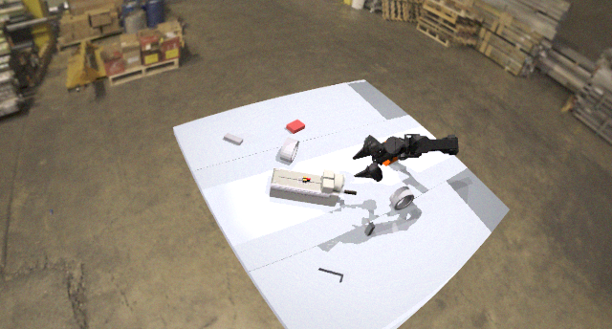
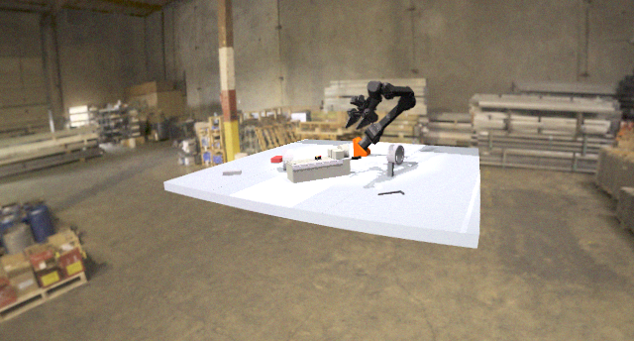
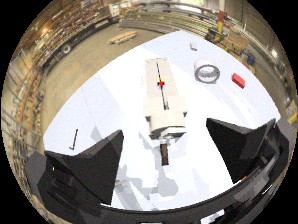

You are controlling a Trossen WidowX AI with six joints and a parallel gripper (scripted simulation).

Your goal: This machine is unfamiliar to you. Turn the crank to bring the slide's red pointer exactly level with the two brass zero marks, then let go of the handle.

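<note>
My gripper tip is now 13 cm above the dark crank handle, 2 cm to the right of it and 2 cm past it. Round my gripper tip: hex key 26 cm ahead, 23 cm to the left, 19 cm below; then red pointer 12 cm to the right, 11 cm below, 9 cm ahead; then small clip 17 cm to the left, 17 cm below, 3 cm ahead.
</note>
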